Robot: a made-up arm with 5 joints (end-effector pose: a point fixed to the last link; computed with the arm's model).
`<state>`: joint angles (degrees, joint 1 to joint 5).
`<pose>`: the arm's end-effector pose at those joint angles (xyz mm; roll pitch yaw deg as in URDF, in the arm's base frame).
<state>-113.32 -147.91 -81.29 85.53 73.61</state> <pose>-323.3 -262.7 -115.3 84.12 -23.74 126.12</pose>
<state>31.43 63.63 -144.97 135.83 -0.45</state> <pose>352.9 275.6 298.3 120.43 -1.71 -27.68</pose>
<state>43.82 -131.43 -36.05 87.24 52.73</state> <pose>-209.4 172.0 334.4 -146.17 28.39 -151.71</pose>
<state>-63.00 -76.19 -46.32 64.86 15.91</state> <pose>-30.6 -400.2 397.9 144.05 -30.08 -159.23</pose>
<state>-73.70 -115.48 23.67 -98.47 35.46</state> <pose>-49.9 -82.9 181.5 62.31 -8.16 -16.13</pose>
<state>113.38 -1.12 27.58 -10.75 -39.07</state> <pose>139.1 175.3 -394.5 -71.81 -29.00 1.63</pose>
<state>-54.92 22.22 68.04 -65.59 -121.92</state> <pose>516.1 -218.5 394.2 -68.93 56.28 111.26</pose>
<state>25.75 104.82 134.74 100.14 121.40</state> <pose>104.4 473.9 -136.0 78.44 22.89 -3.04</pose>
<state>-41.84 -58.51 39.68 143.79 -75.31</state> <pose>1.5 -55.7 781.9 -173.77 -10.31 147.32</pose>
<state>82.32 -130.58 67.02 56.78 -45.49</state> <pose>-253.8 488.0 -91.1 -115.34 -26.67 -150.08</pose>
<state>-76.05 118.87 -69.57 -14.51 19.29</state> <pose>-10.3 -174.0 91.1 60.49 -56.96 134.56</pose>
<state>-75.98 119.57 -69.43 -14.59 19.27</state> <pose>-11.6 -175.0 91.3 60.77 -56.88 135.08</pose>
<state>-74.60 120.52 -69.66 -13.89 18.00</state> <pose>-13.9 -179.1 100.0 65.05 -56.38 133.08</pose>
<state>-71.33 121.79 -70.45 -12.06 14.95</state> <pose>-16.7 -185.9 121.8 74.79 -55.01 127.61</pose>
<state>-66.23 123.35 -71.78 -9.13 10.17</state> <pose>-17.7 -191.5 157.8 88.98 -52.14 119.50</pose>
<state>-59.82 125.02 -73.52 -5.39 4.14</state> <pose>-14.2 -190.3 204.6 104.86 -47.40 110.68</pose>
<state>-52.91 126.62 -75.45 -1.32 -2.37</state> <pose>-4.8 -178.6 254.4 119.63 -41.19 102.92</pose>
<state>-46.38 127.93 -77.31 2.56 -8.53</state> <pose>9.1 -158.2 298.0 131.64 -34.55 96.95</pose>
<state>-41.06 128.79 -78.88 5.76 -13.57</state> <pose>23.9 -135.8 329.5 140.22 -28.76 92.75</pose>
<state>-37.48 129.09 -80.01 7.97 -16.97</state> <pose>35.5 -118.4 348.0 145.34 -24.73 90.04</pose>
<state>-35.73 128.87 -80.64 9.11 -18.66</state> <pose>41.6 -109.4 356.2 147.47 -22.75 88.60</pose>
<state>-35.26 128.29 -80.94 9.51 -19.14</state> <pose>43.4 -106.9 358.3 147.68 -22.28 87.93</pose>
